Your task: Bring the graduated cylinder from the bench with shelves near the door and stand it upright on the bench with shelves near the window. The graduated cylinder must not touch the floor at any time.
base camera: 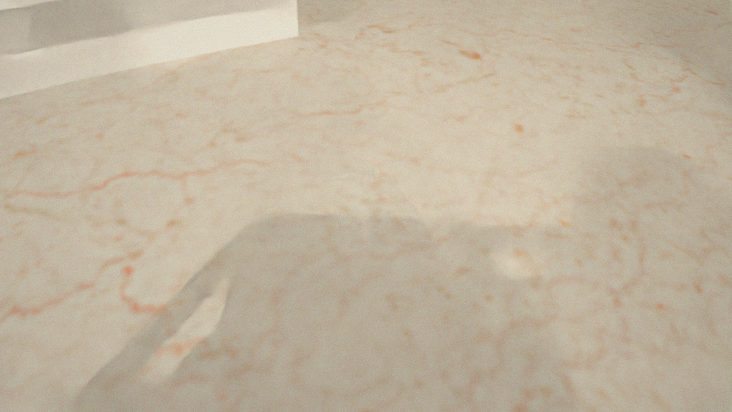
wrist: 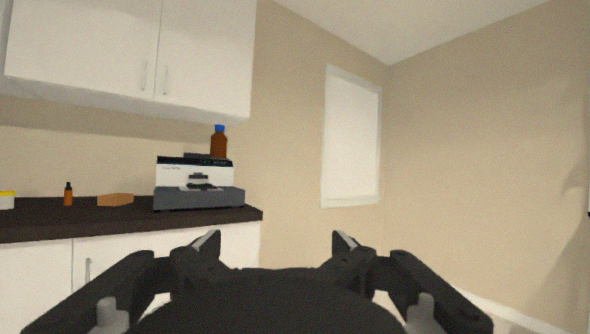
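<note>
My gripper is open with nothing between its fingers, in the lower middle of the wrist view. It points level across the room. The graduated cylinder does not show in either view. Neither of the two benches with shelves can be made out in these views. A window shows on the wall right of the middle in the wrist view.
A dark counter on white cabinets stands at the left, bearing a white and grey machine with a brown bottle on top. Wall cabinets hang above. A white cabinet base stands at the floor's upper left.
</note>
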